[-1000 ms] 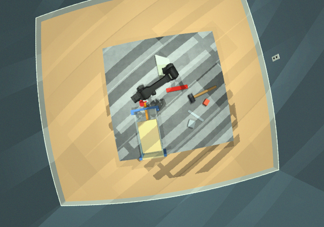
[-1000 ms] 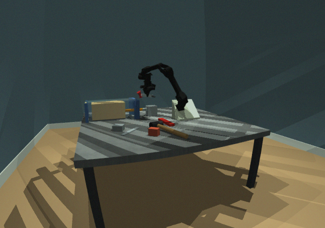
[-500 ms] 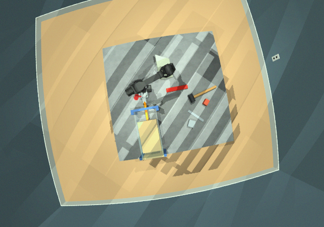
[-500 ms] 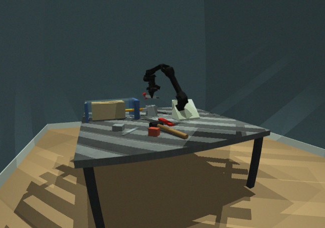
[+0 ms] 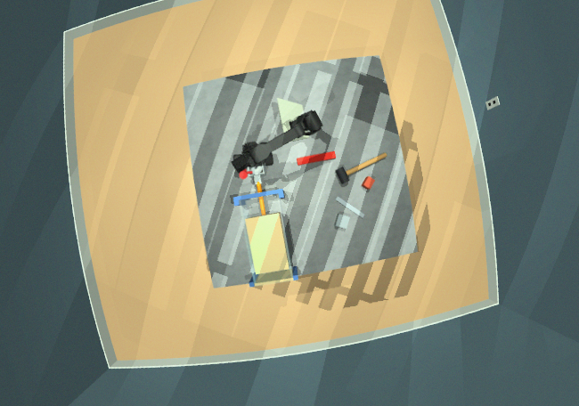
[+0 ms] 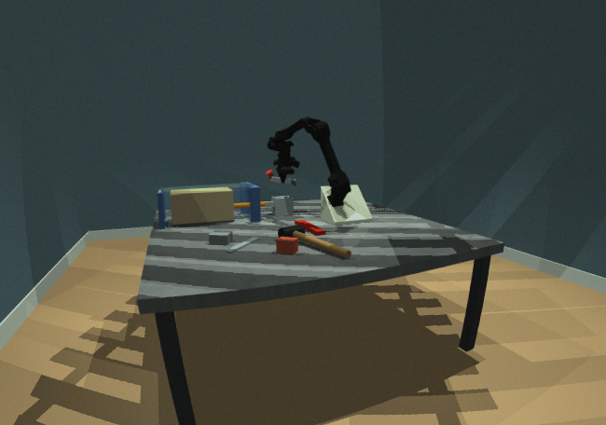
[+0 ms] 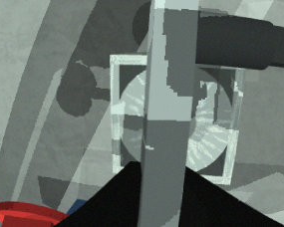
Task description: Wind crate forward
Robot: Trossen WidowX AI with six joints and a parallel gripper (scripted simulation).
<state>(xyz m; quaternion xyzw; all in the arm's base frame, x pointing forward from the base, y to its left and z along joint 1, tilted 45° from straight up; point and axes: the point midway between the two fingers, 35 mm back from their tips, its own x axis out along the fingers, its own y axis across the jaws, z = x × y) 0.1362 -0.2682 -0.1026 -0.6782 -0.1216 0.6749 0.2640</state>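
My gripper tip is 40 mm to the left of the red spool-shaped handle grip, 40 mm short of it and 30 mm below it. From my gripper tip the other things lie so: winch handle: 10 mm to the right, 10 mm ahead, 10 mm above; grey winch: 130 mm below, 10 mm to the right, 10 mm behind; red flat bar: 350 mm to the left, 160 mm below, 40 mm ahead.
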